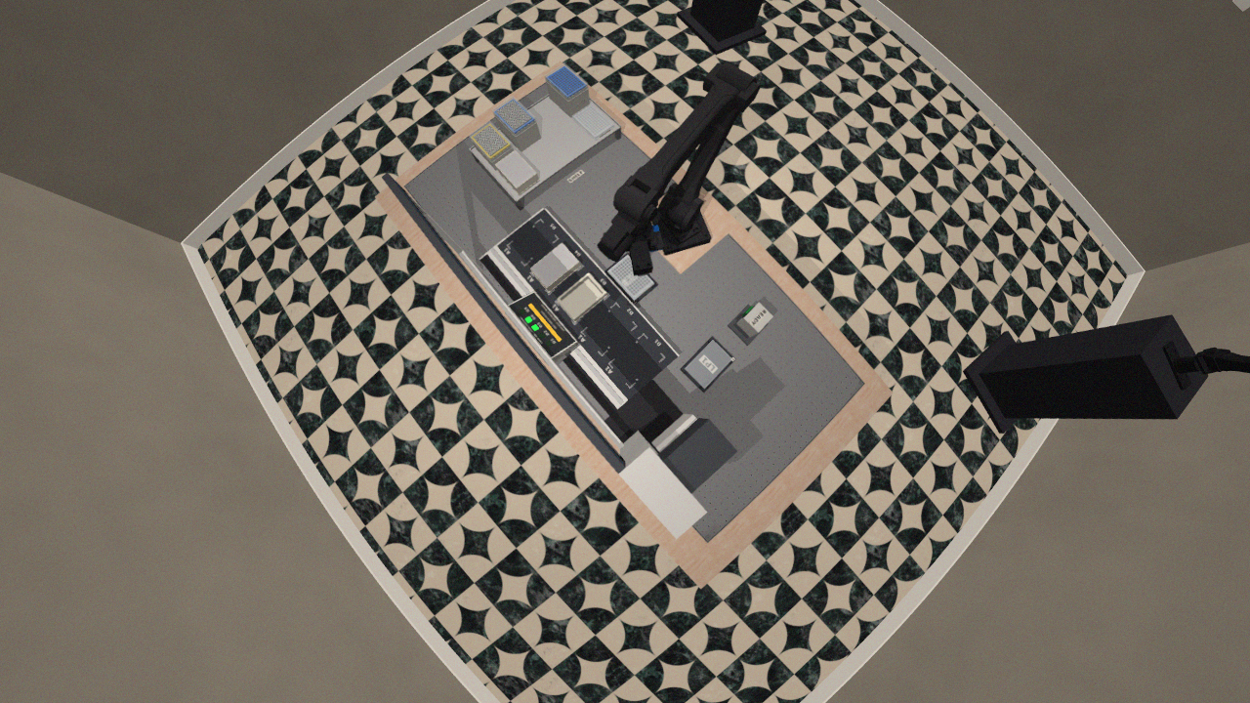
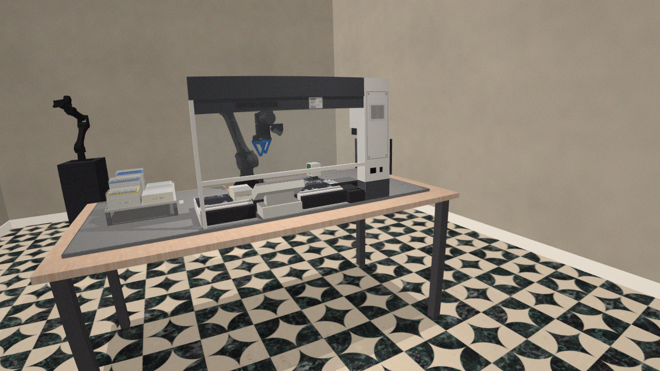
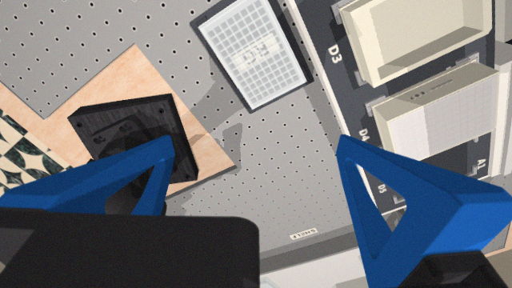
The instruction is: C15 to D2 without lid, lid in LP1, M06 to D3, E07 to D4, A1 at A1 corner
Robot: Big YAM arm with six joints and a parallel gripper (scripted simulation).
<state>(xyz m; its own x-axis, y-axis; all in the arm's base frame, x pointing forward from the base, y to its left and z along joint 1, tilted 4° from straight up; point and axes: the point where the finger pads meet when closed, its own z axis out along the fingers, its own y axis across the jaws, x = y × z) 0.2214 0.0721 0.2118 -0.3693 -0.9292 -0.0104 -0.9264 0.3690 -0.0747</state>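
Right now the regrip nest RG is 210 mm below my hand. Round my hand: clear plate lid (360 mm to the left, 200 mm below, 50 mm behind); READY key (290 mm to the left, 220 mm behind, 140 mm below); cream one-well reservoir (170 mm ahead, 150 mm below, 10 mm to the right).
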